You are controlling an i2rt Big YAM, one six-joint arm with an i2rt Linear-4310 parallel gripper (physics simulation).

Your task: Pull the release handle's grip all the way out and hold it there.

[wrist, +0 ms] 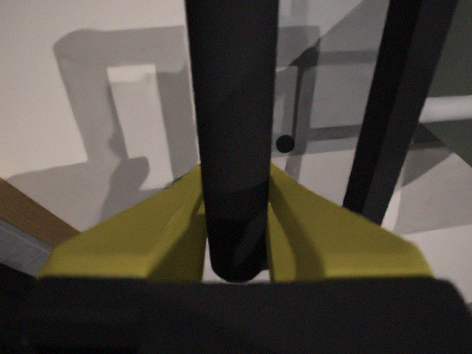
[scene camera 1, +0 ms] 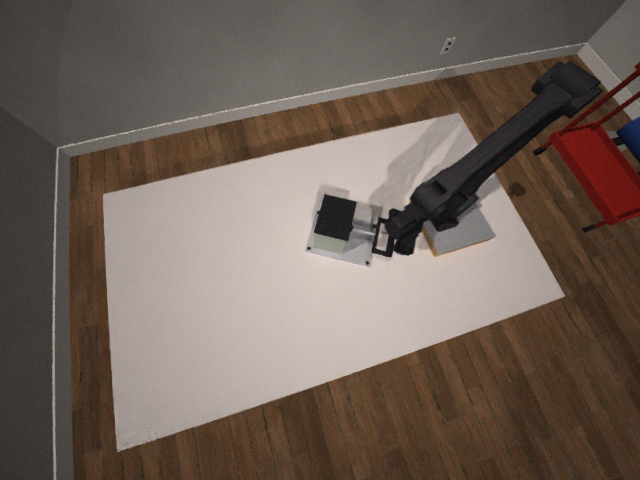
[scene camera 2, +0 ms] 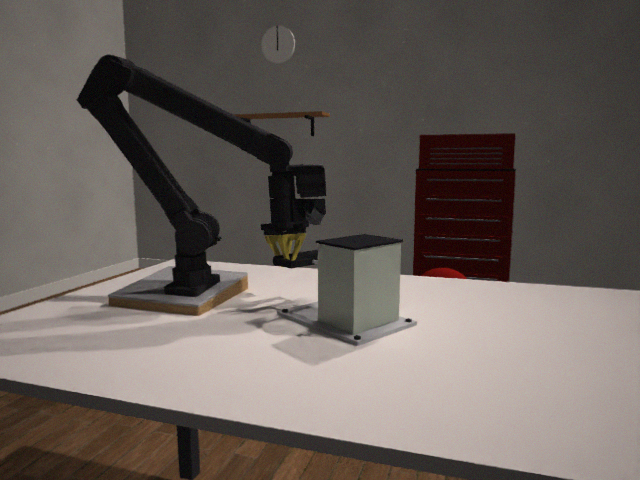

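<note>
The release handle is a black rectangular frame (scene camera 1: pixel 383 253) (scene camera 2: pixel 306 256) standing out from the side of a pale green box (scene camera 1: pixel 330 243) (scene camera 2: pixel 359 289) with a black top. Its outer grip bar (wrist: pixel 234 100) runs between the yellow fingers. My gripper (wrist: pixel 235 176) (scene camera 2: pixel 287 254) points down and is shut on that bar. The frame's inner bar (wrist: pixel 392 110) is apart from the box, and a pale rod (wrist: pixel 447 109) joins it to the box side. In scene camera 1 the arm hides the fingers.
The box stands on a grey bolted plate (scene camera 1: pixel 356 254) (scene camera 2: pixel 381 331) on a white table (scene camera 1: pixel 217 310) (scene camera 2: pixel 465 387). The arm's grey and wooden base block (scene camera 1: pixel 467 232) (scene camera 2: pixel 149 302) is close behind the gripper. A red cart (scene camera 1: pixel 594 170) and a red tool chest (scene camera 2: pixel 465 206) stand beyond the table.
</note>
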